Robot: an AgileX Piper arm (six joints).
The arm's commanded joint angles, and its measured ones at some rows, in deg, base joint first. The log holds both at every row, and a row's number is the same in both.
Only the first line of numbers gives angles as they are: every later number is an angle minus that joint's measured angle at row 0.
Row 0, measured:
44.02 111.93 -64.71 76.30 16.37 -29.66
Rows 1 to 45, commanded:
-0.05 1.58 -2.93 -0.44 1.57 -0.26
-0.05 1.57 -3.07 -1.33 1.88 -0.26
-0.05 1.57 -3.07 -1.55 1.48 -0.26
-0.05 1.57 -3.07 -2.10 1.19 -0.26
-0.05 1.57 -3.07 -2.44 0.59 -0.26
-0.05 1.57 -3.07 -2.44 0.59 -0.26
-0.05 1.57 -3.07 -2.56 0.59 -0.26
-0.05 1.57 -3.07 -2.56 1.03 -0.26
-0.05 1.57 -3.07 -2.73 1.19 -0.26
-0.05 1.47 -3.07 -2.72 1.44 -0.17
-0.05 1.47 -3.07 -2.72 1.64 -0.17
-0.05 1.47 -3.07 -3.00 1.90 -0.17
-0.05 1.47 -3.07 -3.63 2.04 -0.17
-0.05 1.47 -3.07 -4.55 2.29 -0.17
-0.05 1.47 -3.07 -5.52 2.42 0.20
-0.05 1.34 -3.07 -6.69 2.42 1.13
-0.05 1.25 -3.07 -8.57 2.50 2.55
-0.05 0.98 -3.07 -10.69 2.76 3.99
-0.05 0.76 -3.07 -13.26 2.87 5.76
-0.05 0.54 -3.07 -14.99 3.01 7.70
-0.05 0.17 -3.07 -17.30 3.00 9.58
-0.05 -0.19 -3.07 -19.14 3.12 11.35
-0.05 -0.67 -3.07 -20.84 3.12 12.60
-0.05 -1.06 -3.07 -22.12 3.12 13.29
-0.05 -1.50 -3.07 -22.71 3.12 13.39
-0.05 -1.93 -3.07 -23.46 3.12 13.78
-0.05 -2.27 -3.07 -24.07 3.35 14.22
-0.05 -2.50 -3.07 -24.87 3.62 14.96
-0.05 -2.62 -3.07 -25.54 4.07 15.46
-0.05 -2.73 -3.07 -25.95 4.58 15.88
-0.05 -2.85 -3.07 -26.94 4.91 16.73
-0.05 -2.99 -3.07 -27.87 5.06 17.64
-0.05 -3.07 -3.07 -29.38 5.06 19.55
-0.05 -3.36 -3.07 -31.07 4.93 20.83
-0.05 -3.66 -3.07 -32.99 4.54 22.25
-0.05 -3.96 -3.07 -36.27 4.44 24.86
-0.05 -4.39 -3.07 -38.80 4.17 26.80
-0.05 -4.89 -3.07 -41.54 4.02 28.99
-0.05 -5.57 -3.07 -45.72 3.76 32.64
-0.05 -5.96 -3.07 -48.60 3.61 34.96
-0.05 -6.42 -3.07 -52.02 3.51 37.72
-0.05 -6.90 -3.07 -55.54 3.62 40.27
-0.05 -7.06 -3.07 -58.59 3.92 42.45
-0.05 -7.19 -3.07 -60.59 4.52 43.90
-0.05 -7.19 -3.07 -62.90 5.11 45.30
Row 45, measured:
0.00 -6.16 -3.06 -52.36 4.05 38.13
